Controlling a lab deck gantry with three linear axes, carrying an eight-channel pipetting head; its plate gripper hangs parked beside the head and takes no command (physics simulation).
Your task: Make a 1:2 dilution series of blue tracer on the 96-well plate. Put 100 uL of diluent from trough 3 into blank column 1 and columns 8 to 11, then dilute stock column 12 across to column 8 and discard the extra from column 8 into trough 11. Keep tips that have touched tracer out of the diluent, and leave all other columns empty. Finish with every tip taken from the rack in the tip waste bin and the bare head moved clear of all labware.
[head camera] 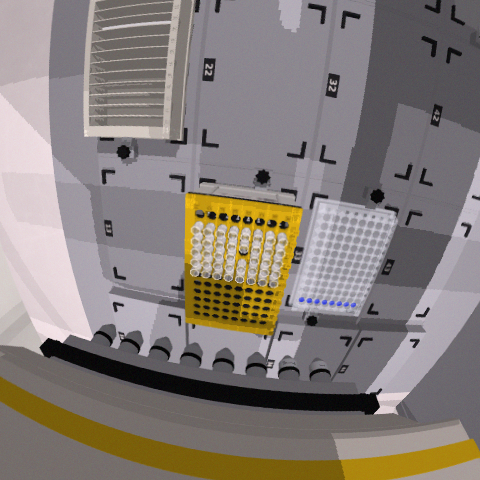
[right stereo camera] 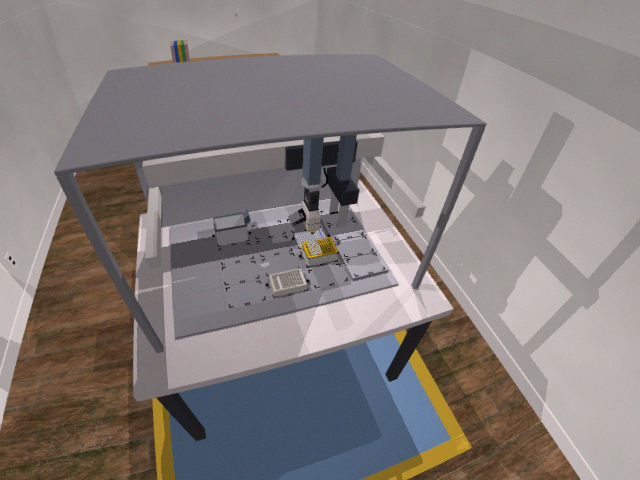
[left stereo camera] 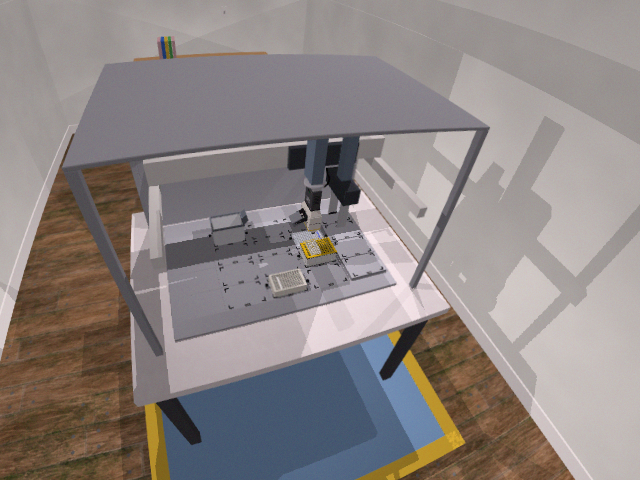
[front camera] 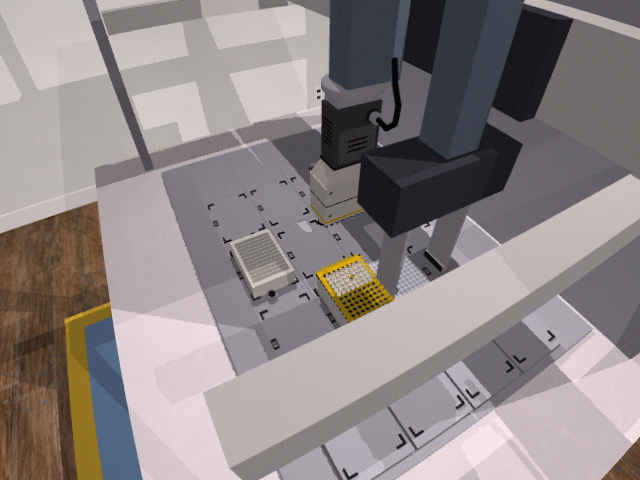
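The pipetting head stands above the deck behind the tip rack. Its eight nozzles look bare. The yellow tip rack holds several rows of tips with one hole among them; one row at the top and several at the bottom are empty. The 96-well plate beside it shows blue in its bottom row; its other wells look pale. The beige trough reservoir stands apart; its liquids cannot be told. The parked gripper is open, fingers apart and empty.
A grey open-topped box, likely the waste bin, stands at the back left of the deck. A light gantry rail crosses the front camera view. Grey posts carry the roof above the deck.
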